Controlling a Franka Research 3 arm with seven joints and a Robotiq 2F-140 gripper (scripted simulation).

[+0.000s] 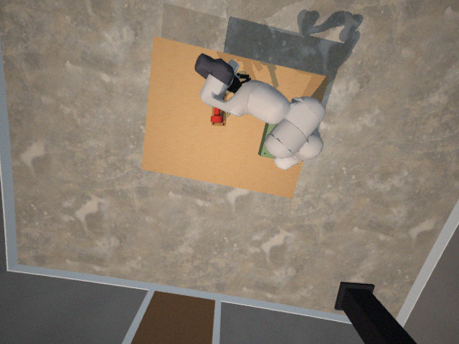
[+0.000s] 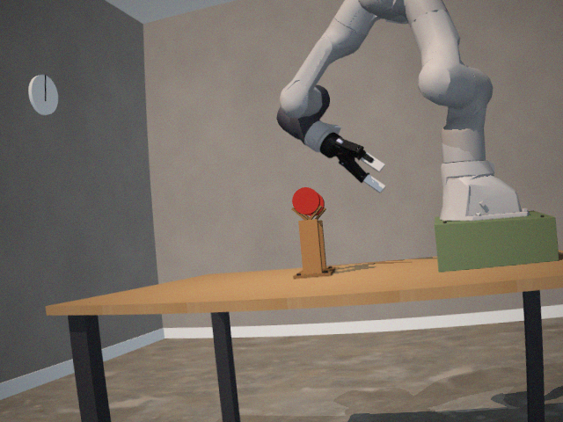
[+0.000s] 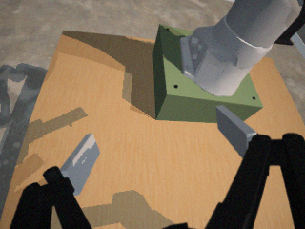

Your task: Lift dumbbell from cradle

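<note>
Right now the red dumbbell is 210 mm ahead of my hand, 50 mm to the left of it and 50 mm below it. From my hand the other things lie so: wooden cradle 210 mm ahead, 50 mm to the left, 170 mm below.
</note>
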